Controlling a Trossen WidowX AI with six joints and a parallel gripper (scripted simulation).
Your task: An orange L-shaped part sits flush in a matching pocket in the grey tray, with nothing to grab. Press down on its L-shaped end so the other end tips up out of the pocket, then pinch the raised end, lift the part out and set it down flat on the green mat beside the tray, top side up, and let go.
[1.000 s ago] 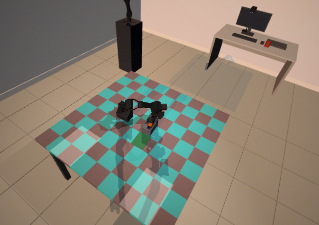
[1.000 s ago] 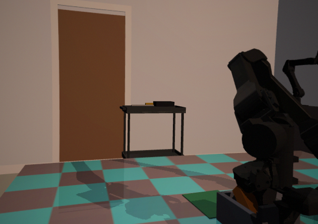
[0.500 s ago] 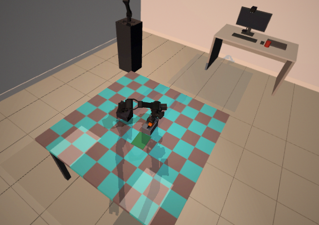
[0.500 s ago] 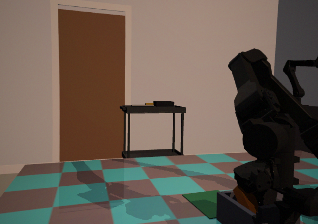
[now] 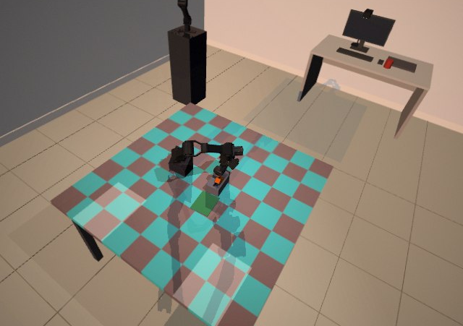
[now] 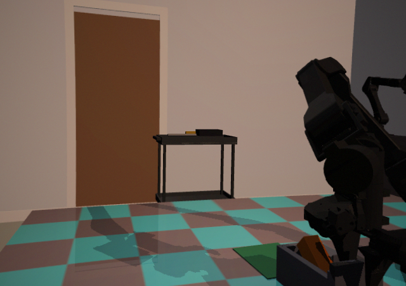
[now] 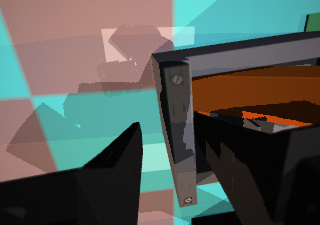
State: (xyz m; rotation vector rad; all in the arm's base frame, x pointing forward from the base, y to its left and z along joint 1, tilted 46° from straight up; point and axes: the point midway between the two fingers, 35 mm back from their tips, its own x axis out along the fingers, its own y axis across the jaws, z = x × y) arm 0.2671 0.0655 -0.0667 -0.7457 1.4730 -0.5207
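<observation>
My gripper tip is now 5 cm to the left of the orange L-shaped part and 2 cm above it. Also, from my gripper tip: green mat (23 cm to the right, 7 cm below, 3 cm ahead).
</observation>
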